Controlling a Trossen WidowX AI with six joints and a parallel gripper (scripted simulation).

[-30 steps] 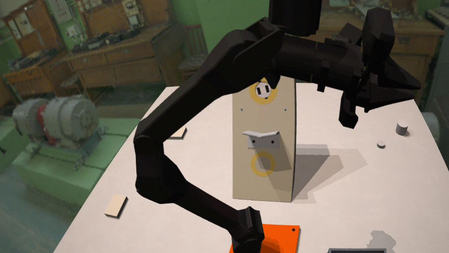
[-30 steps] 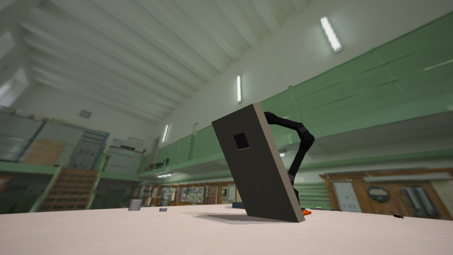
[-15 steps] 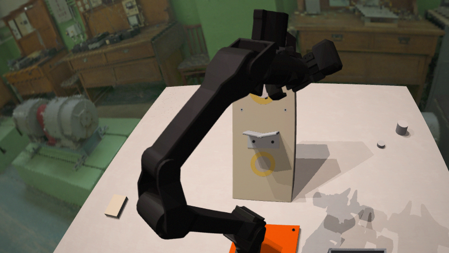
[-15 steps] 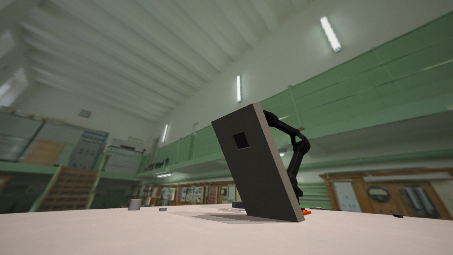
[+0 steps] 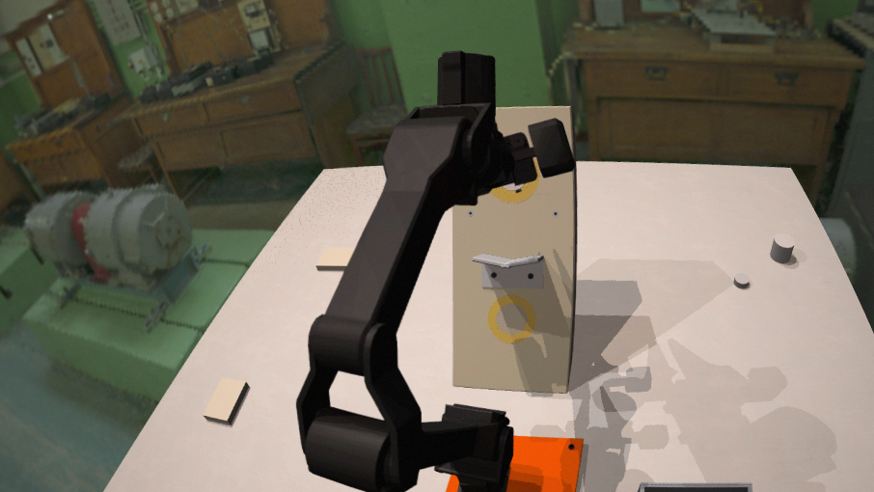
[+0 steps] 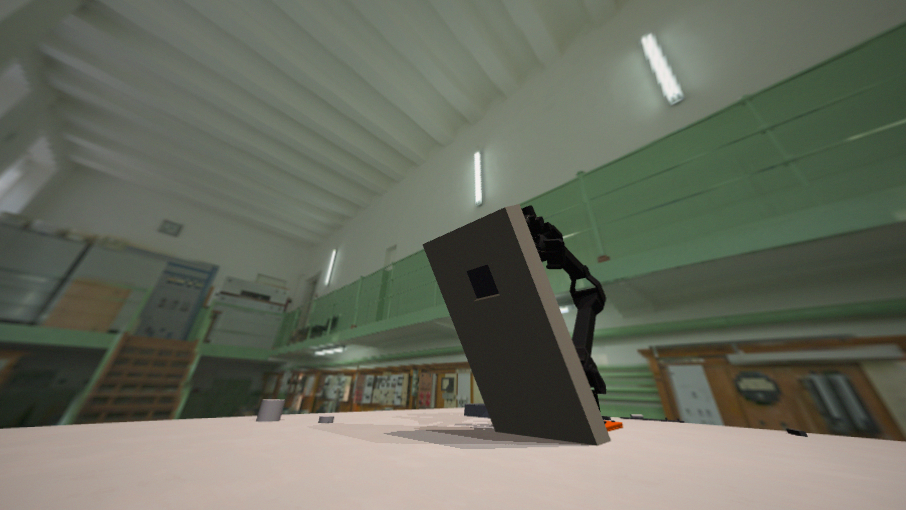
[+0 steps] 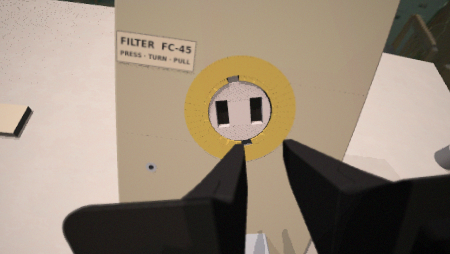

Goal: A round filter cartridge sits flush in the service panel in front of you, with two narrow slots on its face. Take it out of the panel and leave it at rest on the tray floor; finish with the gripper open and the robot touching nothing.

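The round filter cartridge lies 60 mm ahead of my gripper tip and 50 mm below it. Round my gripper tip: grey tray (390 mm behind, 290 mm below, 250 mm to the right); grey bracket (140 mm below, 40 mm behind, 10 mm to the left).
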